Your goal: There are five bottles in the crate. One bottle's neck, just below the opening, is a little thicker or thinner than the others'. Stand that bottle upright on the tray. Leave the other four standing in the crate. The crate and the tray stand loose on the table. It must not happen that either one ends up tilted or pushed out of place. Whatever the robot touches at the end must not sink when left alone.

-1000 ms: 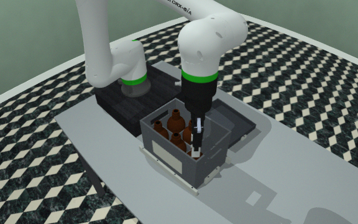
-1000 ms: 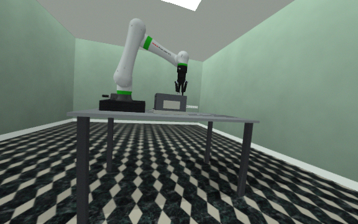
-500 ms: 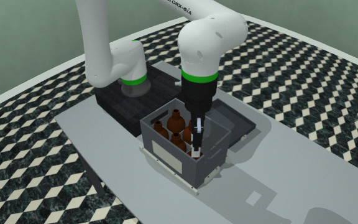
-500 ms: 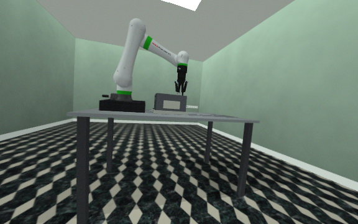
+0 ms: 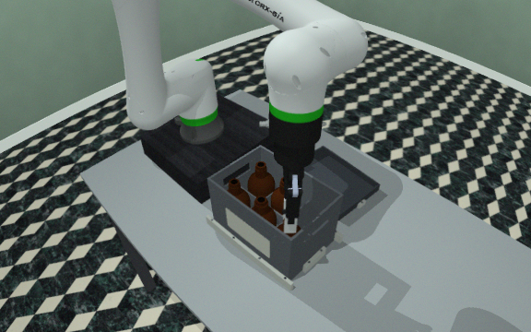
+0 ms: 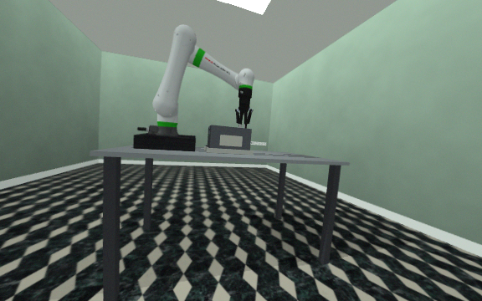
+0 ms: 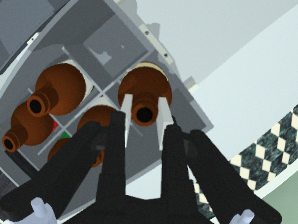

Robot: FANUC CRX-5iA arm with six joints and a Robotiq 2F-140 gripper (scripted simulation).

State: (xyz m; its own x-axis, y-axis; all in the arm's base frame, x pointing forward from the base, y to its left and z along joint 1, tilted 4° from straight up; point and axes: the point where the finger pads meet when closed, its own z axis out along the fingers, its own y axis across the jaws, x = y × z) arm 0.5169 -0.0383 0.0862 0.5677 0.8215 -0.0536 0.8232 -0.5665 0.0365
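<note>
The brown bottle is 9 cm below my hand, 8 cm behind it and 2 cm to the right of it. The rest, counted from my hand: glass bottle (19 cm behind, 9 cm below, 5 cm to the left); crate (9 cm below, 9 cm behind, 2 cm to the left); dark grey tray (28 cm to the left, 16 cm below, 15 cm behind).
</note>
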